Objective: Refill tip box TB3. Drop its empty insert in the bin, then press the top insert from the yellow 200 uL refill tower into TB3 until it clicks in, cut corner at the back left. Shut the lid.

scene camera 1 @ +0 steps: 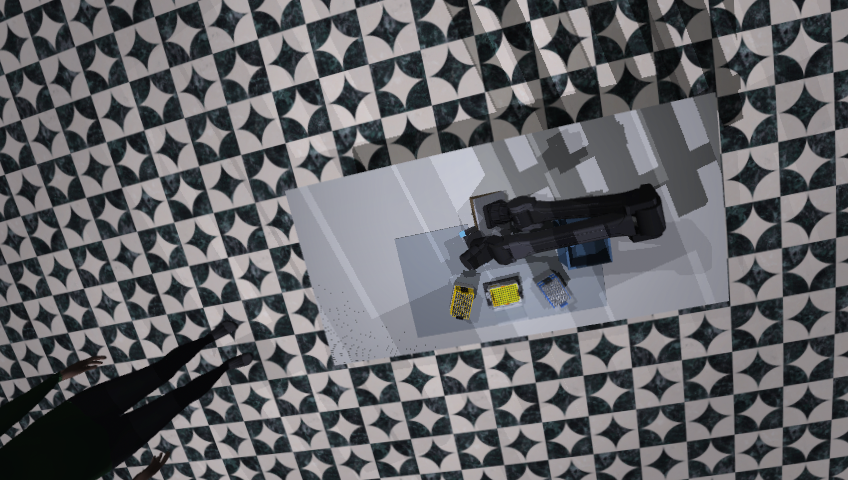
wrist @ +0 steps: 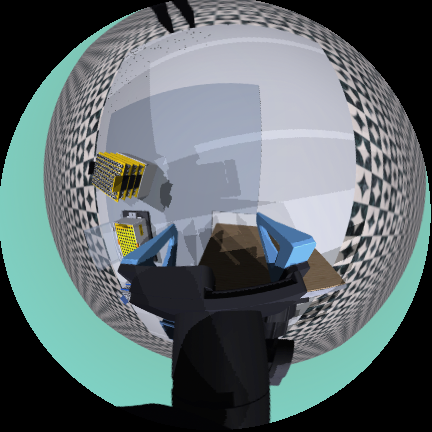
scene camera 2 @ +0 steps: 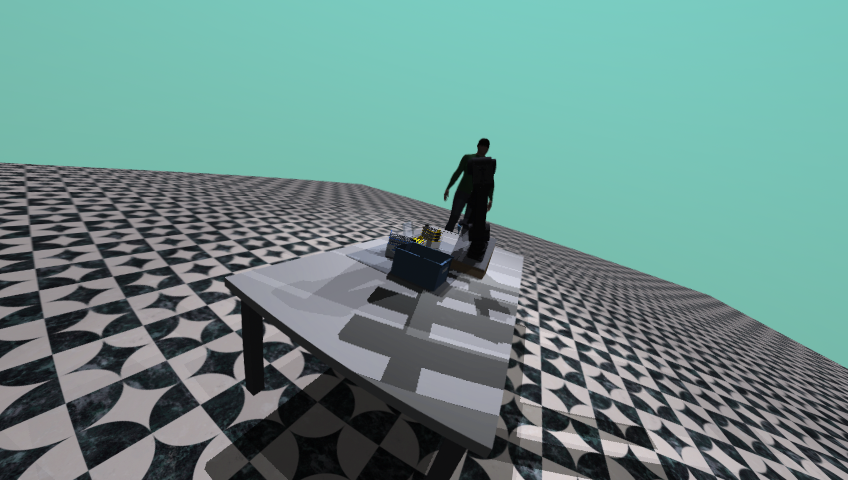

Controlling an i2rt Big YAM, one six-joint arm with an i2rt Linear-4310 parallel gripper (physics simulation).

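My gripper [wrist: 214, 222] is open and empty, its blue fingers wide apart, above the table beside the arm's base; in scene camera 1 the arm hides much of it. The yellow refill tower [scene camera 1: 462, 302] [wrist: 118, 176] is a stack of yellow-and-black inserts on a grey block, off to the left in the wrist view. Beside it stands an open tip box with a yellow insert [scene camera 1: 504, 294] [wrist: 126, 239], apparently TB3, though no label is readable. Its clear lid [wrist: 97, 245] stands open. The dark blue bin [scene camera 1: 589, 255] [scene camera 2: 421, 266] is partly under the arm in scene camera 1.
A blue-edged rack of tips [scene camera 1: 554, 290] stands right of the tip box in scene camera 1. A wooden base board [wrist: 320, 272] [scene camera 2: 470, 272] lies under the arm's base. A grey-blue mat [scene camera 1: 416, 279] [wrist: 220, 110] covers part of the table. A person stands beyond the table.
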